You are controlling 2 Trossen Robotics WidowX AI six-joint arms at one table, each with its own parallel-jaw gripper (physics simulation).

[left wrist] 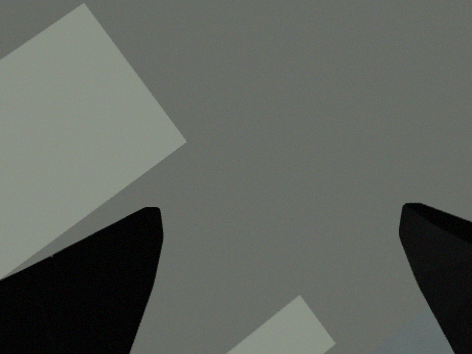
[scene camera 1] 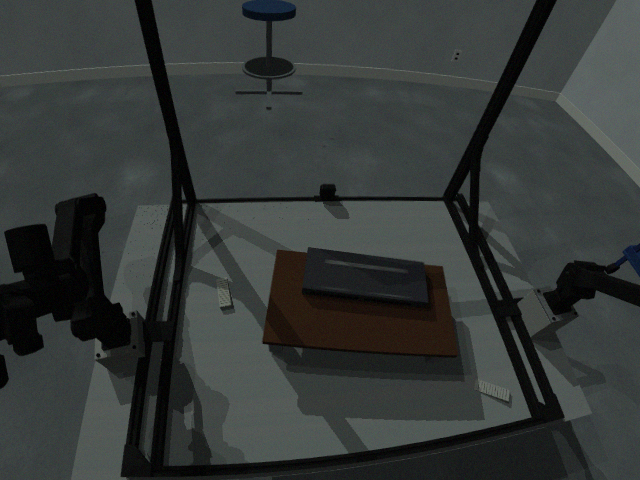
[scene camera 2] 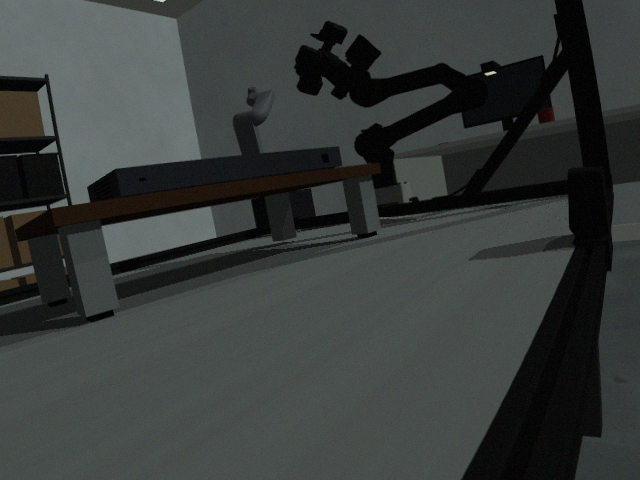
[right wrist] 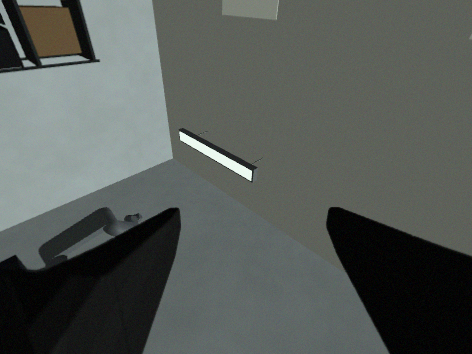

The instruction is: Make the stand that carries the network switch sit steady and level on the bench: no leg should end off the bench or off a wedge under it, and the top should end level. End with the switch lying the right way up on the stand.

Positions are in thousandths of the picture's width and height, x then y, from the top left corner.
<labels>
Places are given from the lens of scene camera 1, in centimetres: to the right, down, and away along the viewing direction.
brown-topped stand (scene camera 1: 459,666): -6, 17, 69
dark network switch (scene camera 1: 516,570): 2, 8, 74
</labels>
